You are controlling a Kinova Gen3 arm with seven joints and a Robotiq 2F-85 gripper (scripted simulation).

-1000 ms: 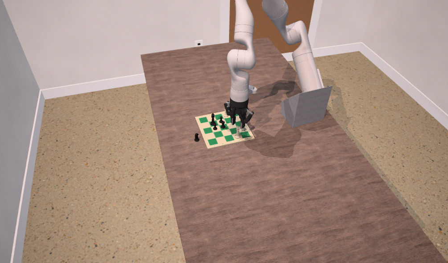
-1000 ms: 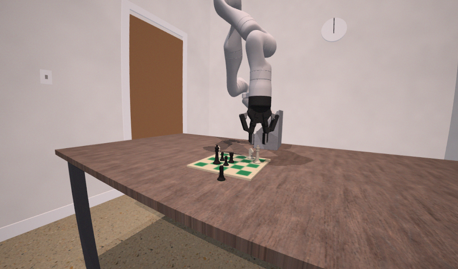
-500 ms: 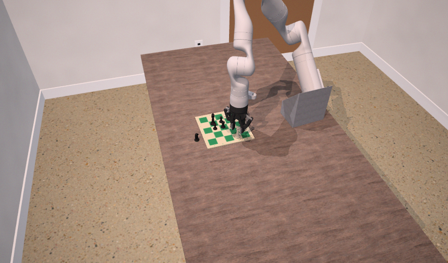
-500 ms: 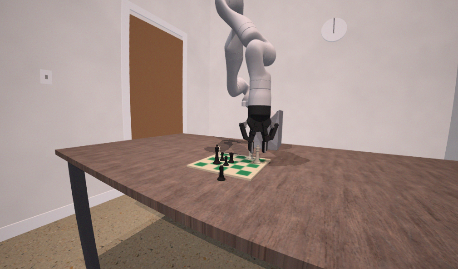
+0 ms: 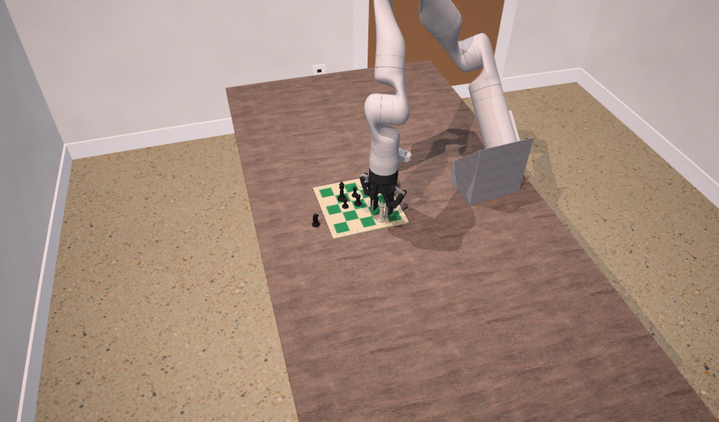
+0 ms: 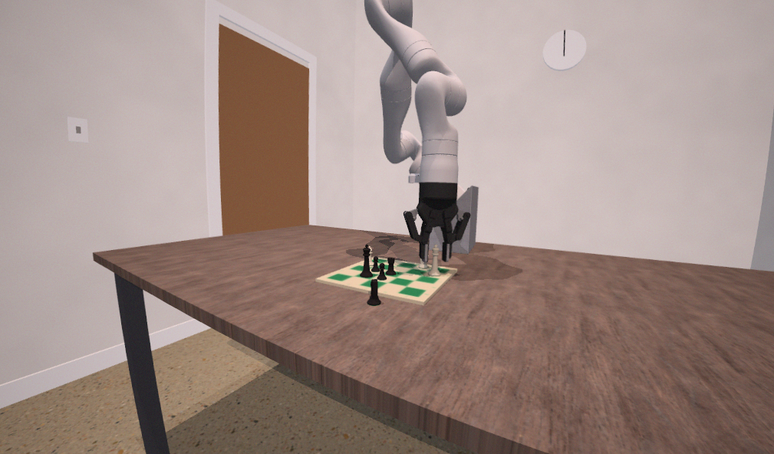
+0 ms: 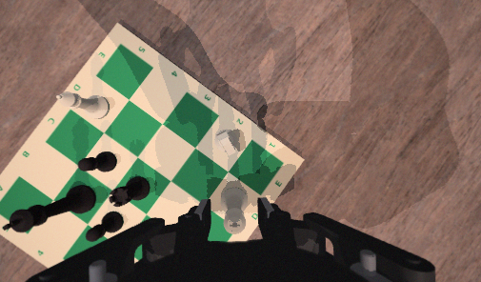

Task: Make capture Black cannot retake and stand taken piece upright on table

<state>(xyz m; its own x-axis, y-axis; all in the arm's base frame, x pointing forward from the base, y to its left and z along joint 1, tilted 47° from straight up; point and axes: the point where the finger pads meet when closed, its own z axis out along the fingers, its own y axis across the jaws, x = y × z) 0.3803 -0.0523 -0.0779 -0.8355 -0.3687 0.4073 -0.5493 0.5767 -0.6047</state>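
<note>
My gripper is now 8 cm to the left of the cream chessboard, 5 cm above it and 3 cm short of it. Round my hand: white pawn (15 cm to the right, 2 cm below, 1 cm behind); black king (12 cm to the right, 7 cm ahead, 1 cm below).
</note>
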